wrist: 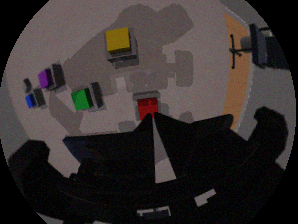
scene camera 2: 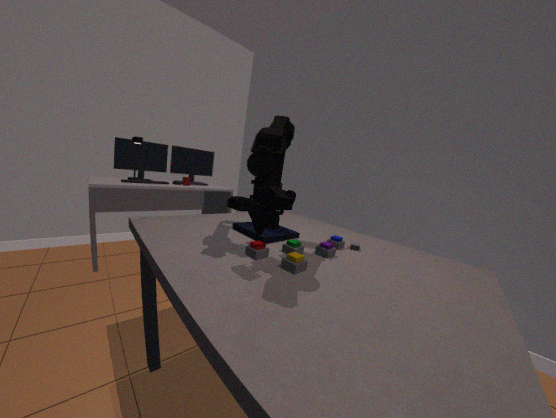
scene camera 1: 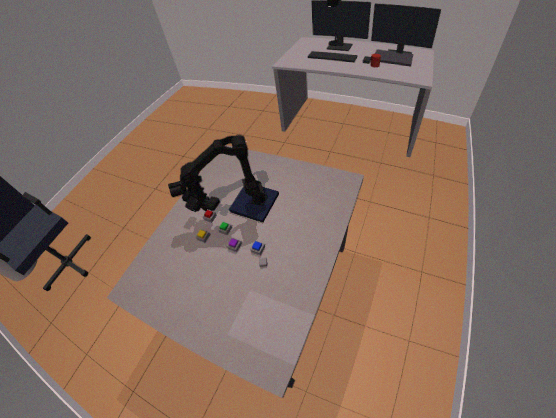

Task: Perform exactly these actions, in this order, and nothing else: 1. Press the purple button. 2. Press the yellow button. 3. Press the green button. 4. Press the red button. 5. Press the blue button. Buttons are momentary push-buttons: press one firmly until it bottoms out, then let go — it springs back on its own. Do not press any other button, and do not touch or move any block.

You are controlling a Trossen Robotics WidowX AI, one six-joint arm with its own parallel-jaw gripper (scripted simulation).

Labels:
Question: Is my gripper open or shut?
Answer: Shut.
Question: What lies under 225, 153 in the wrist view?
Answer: My gripper.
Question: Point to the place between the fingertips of my gripper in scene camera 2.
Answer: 258, 234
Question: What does my gripper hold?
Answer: Nothing.

